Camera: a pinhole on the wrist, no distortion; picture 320 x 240 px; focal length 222.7 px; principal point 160.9 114.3 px. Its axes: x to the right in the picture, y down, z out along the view. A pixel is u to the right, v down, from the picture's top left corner.
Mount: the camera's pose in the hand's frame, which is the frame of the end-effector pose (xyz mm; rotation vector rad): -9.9 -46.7 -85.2 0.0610 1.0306 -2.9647
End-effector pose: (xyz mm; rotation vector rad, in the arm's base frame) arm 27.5 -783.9 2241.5 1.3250 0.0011 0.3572
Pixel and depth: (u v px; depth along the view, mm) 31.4 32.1 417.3
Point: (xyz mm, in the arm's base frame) 348.9 -1093.6 2194.7
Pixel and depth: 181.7 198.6 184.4
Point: 54.6 -849.3 2034.7
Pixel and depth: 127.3 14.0 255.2
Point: 111.5 -979.5 2183.2
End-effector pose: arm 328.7 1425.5 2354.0 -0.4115 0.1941 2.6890
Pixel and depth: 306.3 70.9 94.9
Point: 432.7 1478.6 2369.4
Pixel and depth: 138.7 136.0 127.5
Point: 384.8 1549.2 2351.6
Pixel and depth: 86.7 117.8 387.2
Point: 303.1 1773.2 2507.1
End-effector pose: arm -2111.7 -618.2 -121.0 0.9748 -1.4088 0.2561
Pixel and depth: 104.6 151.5 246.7
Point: -2005.0 -835.5 -189.5
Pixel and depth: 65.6 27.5 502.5
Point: -2242.9 -1119.2 -100.9
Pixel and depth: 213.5 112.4 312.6
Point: -2082.5 -836.2 -326.7
